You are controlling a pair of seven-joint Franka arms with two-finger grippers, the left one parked.
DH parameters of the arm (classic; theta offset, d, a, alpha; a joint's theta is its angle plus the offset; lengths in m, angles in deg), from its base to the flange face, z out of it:
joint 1: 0 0.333 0 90
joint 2: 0 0 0 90
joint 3: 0 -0.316 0.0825 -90
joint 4: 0 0 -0.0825 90
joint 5: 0 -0.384 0 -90
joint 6: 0 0 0.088 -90
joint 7: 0 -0.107 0 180
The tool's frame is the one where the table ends.
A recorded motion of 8 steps. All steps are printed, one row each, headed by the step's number.
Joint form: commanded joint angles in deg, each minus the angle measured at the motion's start. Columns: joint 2, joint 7, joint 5, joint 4, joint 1, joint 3, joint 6.
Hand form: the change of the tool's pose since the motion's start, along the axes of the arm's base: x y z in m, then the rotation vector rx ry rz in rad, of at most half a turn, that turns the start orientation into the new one. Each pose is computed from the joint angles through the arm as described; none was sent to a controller.
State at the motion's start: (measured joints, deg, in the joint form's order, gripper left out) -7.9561 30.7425 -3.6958 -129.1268 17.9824 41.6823 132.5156
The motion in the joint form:
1: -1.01 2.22 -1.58 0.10 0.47 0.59 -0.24
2: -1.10 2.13 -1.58 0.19 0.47 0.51 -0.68
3: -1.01 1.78 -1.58 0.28 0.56 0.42 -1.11
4: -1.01 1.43 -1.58 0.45 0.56 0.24 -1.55
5: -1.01 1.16 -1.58 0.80 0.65 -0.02 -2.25
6: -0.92 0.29 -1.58 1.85 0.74 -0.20 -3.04
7: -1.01 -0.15 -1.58 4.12 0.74 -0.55 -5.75
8: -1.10 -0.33 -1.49 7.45 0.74 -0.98 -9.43
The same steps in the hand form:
1: -0.0004 -0.0006 -0.0061 0.0137 0.0096 0.0171
2: -0.0004 0.0003 -0.0067 0.0162 0.0165 0.0168
3: 0.0000 0.0020 -0.0062 0.0193 0.0203 0.0137
4: 0.0008 0.0037 -0.0058 0.0217 0.0245 0.0107
5: 0.0027 0.0067 -0.0045 0.0251 0.0300 0.0121
6: 0.0081 0.0081 0.0023 0.0239 0.0241 0.0031
7: 0.0165 0.0101 0.0140 0.0294 0.0320 0.0039
8: 0.0284 0.0127 0.0325 0.0343 0.0390 0.0130

